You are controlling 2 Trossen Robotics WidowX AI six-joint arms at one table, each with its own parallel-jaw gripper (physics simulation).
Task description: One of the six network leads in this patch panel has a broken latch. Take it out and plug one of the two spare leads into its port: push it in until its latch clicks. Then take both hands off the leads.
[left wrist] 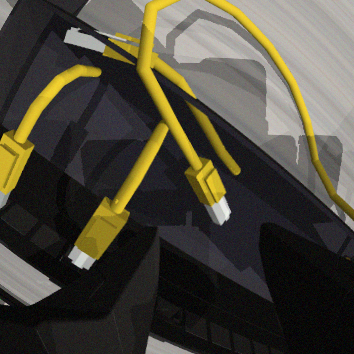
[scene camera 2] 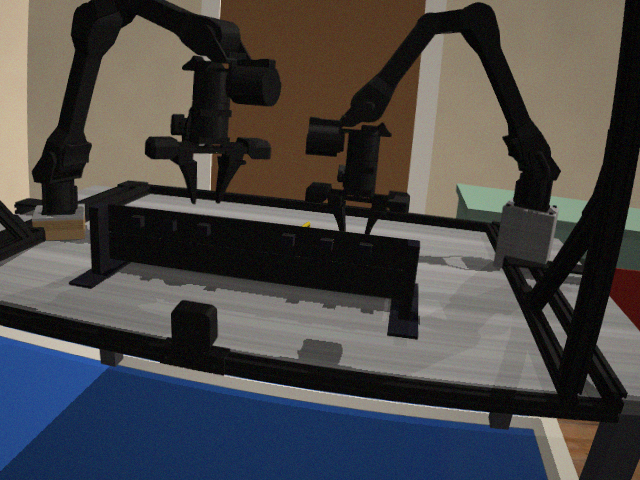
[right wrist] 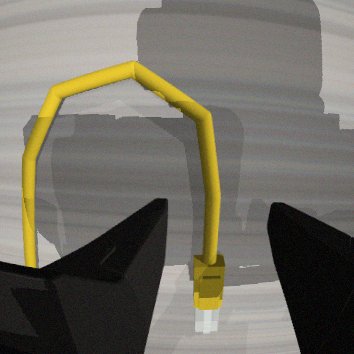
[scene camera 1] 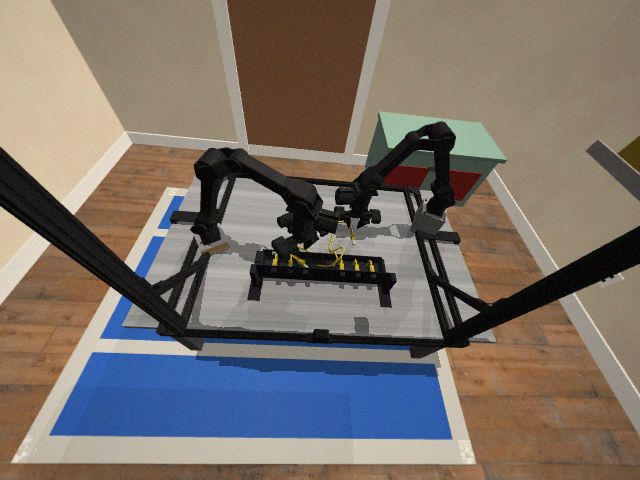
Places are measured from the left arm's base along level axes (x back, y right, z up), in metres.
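Pixels of known places: left gripper, between the fingertips: (left wrist: pixel 209 236) (scene camera 2: pixel 205 203) (scene camera 1: pixel 300 251); right gripper, between the fingertips: (right wrist: pixel 219 212) (scene camera 1: pixel 352 227); left arm's base, origin of its link: (scene camera 2: pixel 59 210) (scene camera 1: pixel 210 236); right arm's base, origin of its link: (scene camera 2: pixel 532 206) (scene camera 1: pixel 434 209).
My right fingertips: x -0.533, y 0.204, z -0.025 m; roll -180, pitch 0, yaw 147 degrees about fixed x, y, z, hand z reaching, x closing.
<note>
Ahead of a thing's pixels: the offset from my right fingertips to its top centre. "spot": to the spot under its first point.
The black patch panel {dz +0.090, dx +0.240, dy +0.131 m} (scene camera 1: pixel 320 274) (scene camera 2: pixel 248 253) stands across the table, with several yellow leads on its back side. In the left wrist view, one yellow plug {spot: dz +0.077, dx +0.333, dy +0.064 m} (left wrist: pixel 102 230) points at the port row. A loose plug {spot: dz +0.033, dx +0.288, dy +0.055 m} (left wrist: pixel 205 182) with a clear tip hangs over the panel's dark tray. Another plug (left wrist: pixel 125 50) lies sideways at the tray's far edge. My left gripper (scene camera 2: pixel 205 201) (left wrist: pixel 209 236) is open and empty above the panel. A spare lead's plug {dz -0.006, dx +0.028, dy +0.047 m} (right wrist: pixel 209 282) (scene camera 1: pixel 353 238) lies behind the panel. My right gripper (scene camera 2: pixel 355 231) (right wrist: pixel 219 212) is open, its fingers on either side of that lead. Latch damage cannot be made out.
A black frame rail (scene camera 1: pixel 258 334) (scene camera 2: pixel 330 377) runs along the table's near edge, with a small black block {spot: dz +0.036, dx +0.361, dy +0.316 m} (scene camera 1: pixel 321 335) (scene camera 2: pixel 194 325) on it. The spare lead's yellow cable {spot: dz -0.013, dx +0.016, dy -0.061 m} (right wrist: pixel 92 80) loops over the table. A green cabinet (scene camera 1: pixel 439 136) stands behind the right arm.
</note>
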